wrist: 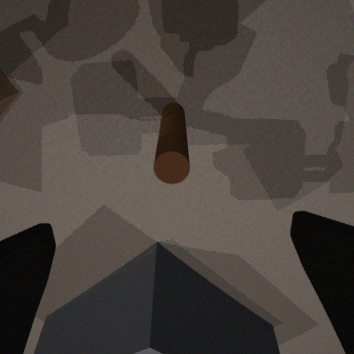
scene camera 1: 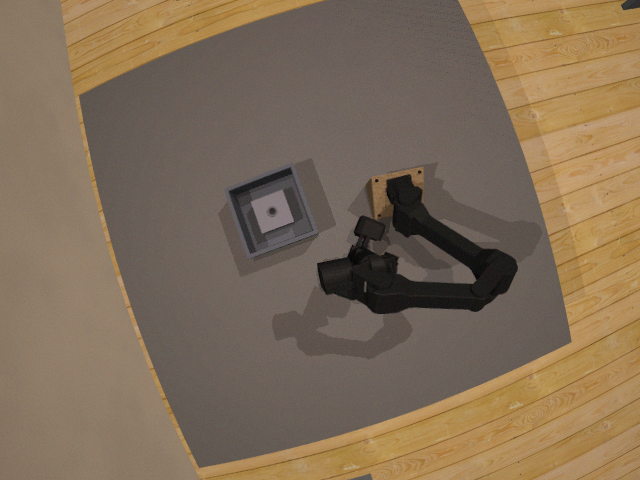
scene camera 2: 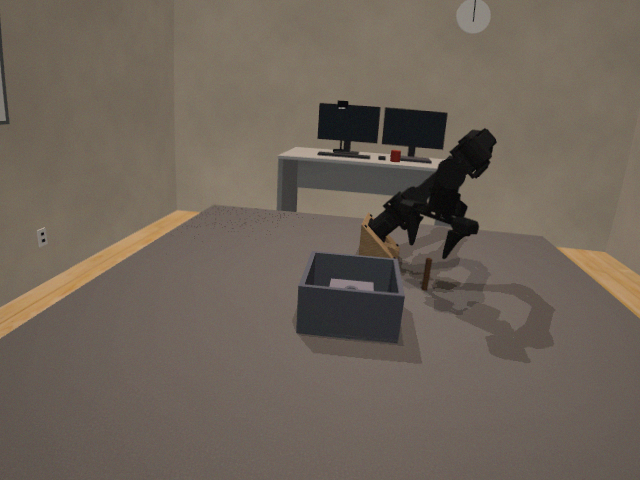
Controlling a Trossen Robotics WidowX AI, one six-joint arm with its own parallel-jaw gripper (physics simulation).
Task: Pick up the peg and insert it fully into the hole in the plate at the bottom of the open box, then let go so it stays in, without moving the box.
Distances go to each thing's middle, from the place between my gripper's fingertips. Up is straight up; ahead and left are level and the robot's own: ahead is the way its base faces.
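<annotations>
You'd find the brown peg [wrist: 171,163] 10 mm to the left of my hand, 10 mm behind it and 60 mm below it. Going by their middles, the peg is the nearest to my hand of the things named here. There's a grey-blue box [scene camera 2: 376,315] too, 170 mm ahead of my hand, 150 mm to the right of it and 50 mm below it. And the pale plate [scene camera 1: 263,206] is 150 mm to the right of my hand, 170 mm ahead of it and 70 mm below it.
</annotations>
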